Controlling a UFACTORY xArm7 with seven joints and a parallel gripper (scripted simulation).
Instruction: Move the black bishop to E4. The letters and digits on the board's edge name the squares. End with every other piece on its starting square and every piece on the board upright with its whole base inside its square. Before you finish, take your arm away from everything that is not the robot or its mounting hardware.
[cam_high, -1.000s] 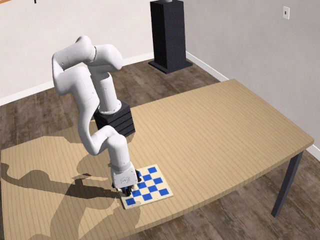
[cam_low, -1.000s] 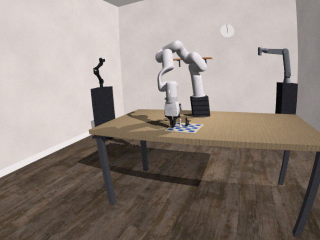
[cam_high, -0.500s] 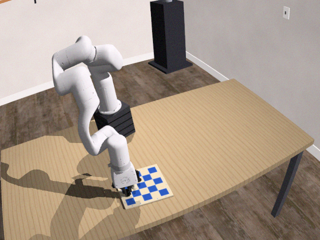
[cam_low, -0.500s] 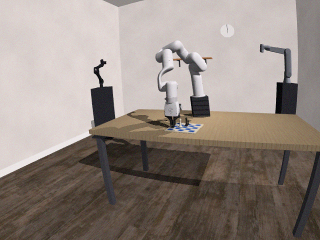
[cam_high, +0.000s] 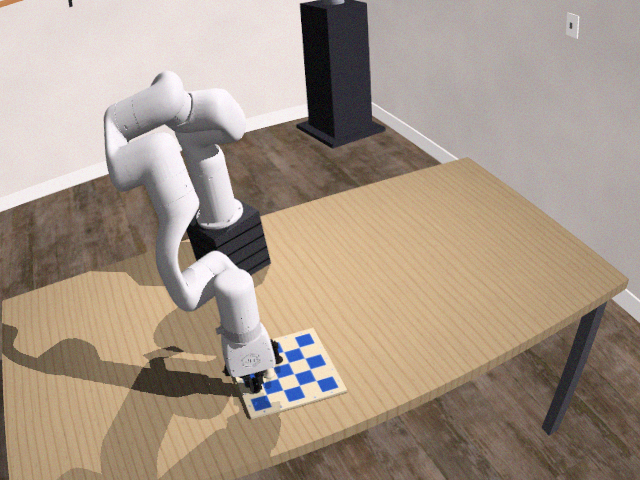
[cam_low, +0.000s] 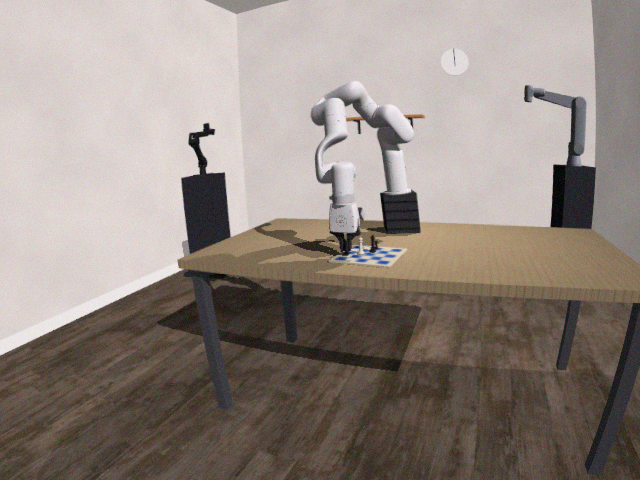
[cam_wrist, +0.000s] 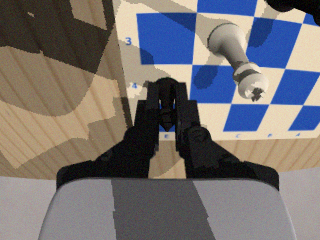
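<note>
The white piece lies 30 mm behind my hand and 50 mm to the left of it. Round my hand: blue-and-cream chessboard 20 mm behind, 80 mm to the left, 40 mm below; tall black piece 60 mm behind, 90 mm to the left.
</note>
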